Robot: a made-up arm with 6 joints. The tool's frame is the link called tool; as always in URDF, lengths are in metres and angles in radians. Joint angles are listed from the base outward.
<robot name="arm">
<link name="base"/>
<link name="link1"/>
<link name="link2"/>
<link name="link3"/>
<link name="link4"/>
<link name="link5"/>
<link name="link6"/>
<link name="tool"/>
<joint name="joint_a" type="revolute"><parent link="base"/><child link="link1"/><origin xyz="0 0 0.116" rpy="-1.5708 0 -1.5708"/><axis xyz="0 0 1"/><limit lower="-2.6" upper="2.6"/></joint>
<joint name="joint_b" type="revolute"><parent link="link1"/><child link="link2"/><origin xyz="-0.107 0.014 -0.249" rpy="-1.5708 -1.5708 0"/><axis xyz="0 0 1"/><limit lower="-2.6" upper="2.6"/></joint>
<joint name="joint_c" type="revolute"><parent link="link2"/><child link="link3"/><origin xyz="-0.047 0.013 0.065" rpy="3.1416 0 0"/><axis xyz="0 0 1"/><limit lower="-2.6" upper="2.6"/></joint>
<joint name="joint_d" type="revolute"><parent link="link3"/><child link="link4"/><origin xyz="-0.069 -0.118 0.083" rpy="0 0 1.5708"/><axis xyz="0 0 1"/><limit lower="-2.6" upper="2.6"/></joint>
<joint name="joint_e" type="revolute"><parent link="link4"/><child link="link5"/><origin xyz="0.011 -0.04 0.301" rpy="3.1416 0 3.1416"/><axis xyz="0 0 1"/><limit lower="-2.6" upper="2.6"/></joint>
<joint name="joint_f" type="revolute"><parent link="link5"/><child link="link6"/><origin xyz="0.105 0.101 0.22" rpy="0 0 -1.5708"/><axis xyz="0 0 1"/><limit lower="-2.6" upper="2.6"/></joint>
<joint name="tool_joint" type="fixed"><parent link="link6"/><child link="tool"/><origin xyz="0.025 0.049 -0.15" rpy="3.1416 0 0"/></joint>
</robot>
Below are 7 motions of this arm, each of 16 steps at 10 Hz.
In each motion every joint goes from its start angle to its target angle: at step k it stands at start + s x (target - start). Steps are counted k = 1, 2, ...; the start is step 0. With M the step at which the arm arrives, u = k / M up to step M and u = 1 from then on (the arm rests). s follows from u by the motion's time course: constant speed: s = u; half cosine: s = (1 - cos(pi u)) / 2; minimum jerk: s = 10 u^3 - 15 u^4 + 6 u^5.
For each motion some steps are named. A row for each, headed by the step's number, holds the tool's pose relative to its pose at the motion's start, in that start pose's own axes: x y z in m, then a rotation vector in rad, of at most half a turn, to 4 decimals.
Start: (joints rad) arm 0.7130 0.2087 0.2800 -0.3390 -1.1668 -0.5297
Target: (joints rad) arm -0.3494 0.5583 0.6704 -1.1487 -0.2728 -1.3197
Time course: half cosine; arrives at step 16
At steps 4, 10, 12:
4: 0.0236 0.0369 0.0212 -0.0318 0.1524 -0.1276
10: 0.1903 0.1725 0.0206 -0.3200 0.6732 -0.5758
12: 0.2460 0.2007 -0.0157 -0.4561 0.8069 -0.6924

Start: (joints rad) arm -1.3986 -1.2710 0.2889 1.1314 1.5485 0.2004
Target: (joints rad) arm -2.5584 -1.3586 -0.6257 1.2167 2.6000 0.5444
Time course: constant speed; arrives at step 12
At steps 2, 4, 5, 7, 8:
2: -0.0257 0.0524 0.0316 -0.1403 0.1345 -0.3551
4: -0.0367 0.1259 0.0612 -0.3289 0.2184 -0.7034
5: -0.0357 0.1691 0.0713 -0.4389 0.2381 -0.8726
7: -0.0215 0.2634 0.0753 -0.6845 0.2261 -1.1962
8: -0.0095 0.3118 0.0670 -0.8175 0.1914 -1.3481

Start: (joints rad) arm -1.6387 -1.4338 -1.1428 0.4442 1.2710 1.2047
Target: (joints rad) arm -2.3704 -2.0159 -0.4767 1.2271 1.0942 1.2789
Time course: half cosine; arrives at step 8
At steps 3, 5, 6, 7, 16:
3: 0.0252 0.1188 0.0381 -0.0366 -0.2270 0.6557
5: -0.0738 0.3062 0.0742 -0.2979 -0.4669 1.4411
6: -0.1538 0.3761 0.0592 -0.4840 -0.5290 1.7544
7: -0.2133 0.4145 0.0342 -0.6337 -0.5493 1.9535
16: -0.2346 0.4260 0.0224 -0.6910 -0.5515 2.0210

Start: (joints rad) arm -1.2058 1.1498 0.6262 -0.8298 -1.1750 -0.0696
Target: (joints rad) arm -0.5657 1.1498 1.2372 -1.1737 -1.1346 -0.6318
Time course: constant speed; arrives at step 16
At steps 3, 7, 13, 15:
3: 0.0258 -0.0384 -0.0149 0.1201 0.0042 0.1477
7: 0.0608 -0.0821 -0.0436 0.2809 -0.0179 0.3429
13: 0.1132 -0.1286 -0.0998 0.5171 -0.1111 0.6263
15: 0.1302 -0.1388 -0.1205 0.5929 -0.1584 0.7169

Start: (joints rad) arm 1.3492 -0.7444 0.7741 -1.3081 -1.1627 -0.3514
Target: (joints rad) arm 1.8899 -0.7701 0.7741 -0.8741 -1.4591 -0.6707
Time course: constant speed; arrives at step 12
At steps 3, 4, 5, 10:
3: 0.0004 -0.0093 -0.0082 -0.0385 -0.1300 0.2684
4: 0.0010 -0.0110 -0.0098 -0.0592 -0.1712 0.3575
5: 0.0017 -0.0120 -0.0109 -0.0838 -0.2112 0.4462
10: 0.0027 -0.0058 -0.0099 -0.2637 -0.3840 0.8805

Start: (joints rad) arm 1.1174 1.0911 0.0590 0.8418 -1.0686 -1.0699
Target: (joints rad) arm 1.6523 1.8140 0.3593 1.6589 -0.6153 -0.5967
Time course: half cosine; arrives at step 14
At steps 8, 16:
8: -0.0457 -0.0107 0.0140 -0.0700 -0.3209 -0.3223
16: -0.0858 -0.0159 0.0187 -0.0602 -0.5378 -0.5191

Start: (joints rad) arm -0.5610 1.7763 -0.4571 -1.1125 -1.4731 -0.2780
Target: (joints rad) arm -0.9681 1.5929 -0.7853 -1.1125 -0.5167 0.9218
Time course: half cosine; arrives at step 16
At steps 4, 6, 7, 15, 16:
4: -0.0429 0.0167 -0.0250 0.0115 -0.0588 -0.3369
6: -0.0850 0.0439 -0.0572 0.0475 -0.1192 -0.7093
7: -0.1055 0.0636 -0.0774 0.0795 -0.1501 -0.9239
15: -0.1413 0.2214 -0.2012 0.4630 -0.1998 -2.2415
16: -0.1405 0.2240 -0.2028 0.4718 -0.1975 -2.2623

